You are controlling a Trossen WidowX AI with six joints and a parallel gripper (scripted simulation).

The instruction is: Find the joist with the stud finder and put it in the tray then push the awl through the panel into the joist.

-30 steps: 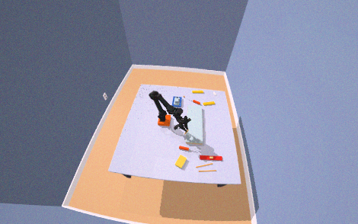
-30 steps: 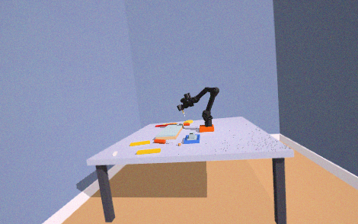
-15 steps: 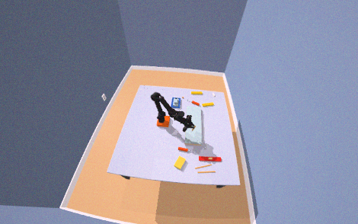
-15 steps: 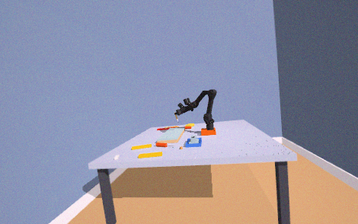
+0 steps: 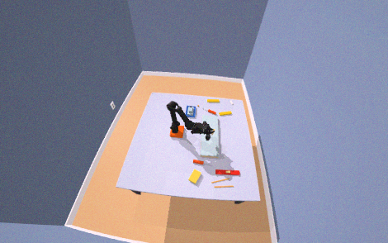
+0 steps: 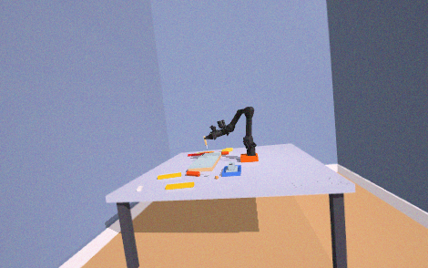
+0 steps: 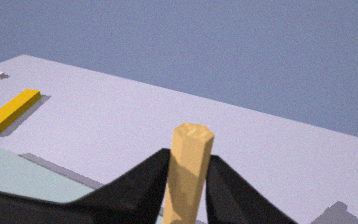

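Now: gripper tip 6 cm above the awl and 1 cm past it. Also, from my gripper tip: red level: 34 cm to the right, 19 cm below, 12 cm ahead; then stud finder: 44 cm to the left, 21 cm behind, 16 cm below; then yellow block: 38 cm to the right, 19 cm below, 19 cm behind.
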